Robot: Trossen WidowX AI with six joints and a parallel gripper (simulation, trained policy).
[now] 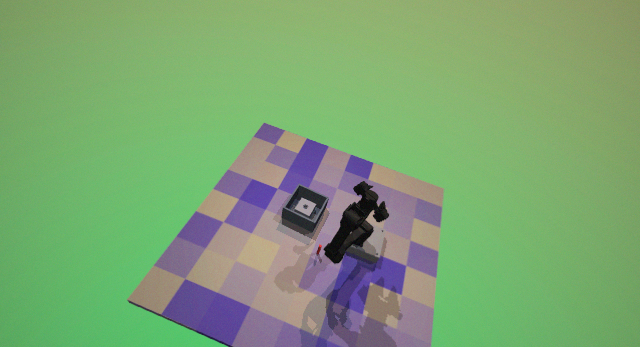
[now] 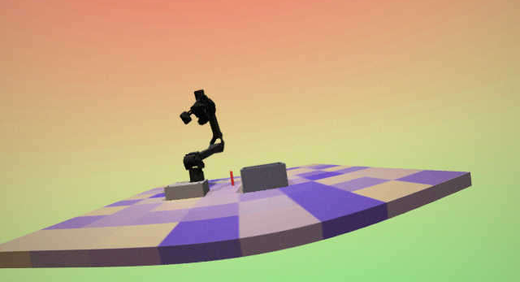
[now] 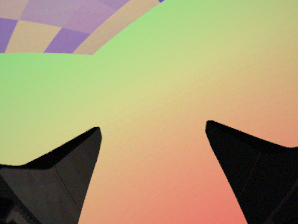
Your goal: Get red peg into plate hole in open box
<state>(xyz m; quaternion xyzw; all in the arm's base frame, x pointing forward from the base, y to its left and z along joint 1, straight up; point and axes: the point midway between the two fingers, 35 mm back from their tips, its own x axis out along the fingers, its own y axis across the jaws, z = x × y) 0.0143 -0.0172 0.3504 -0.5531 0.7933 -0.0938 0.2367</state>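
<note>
Now: the red peg 160 mm ahead of my gripper tip, 170 mm to the left of it and 360 mm below it. Round my gripper tip: grey box 320 mm ahead, 30 mm to the right, 380 mm below; then pale plate 320 mm ahead, 30 mm to the right, 360 mm below.
</note>
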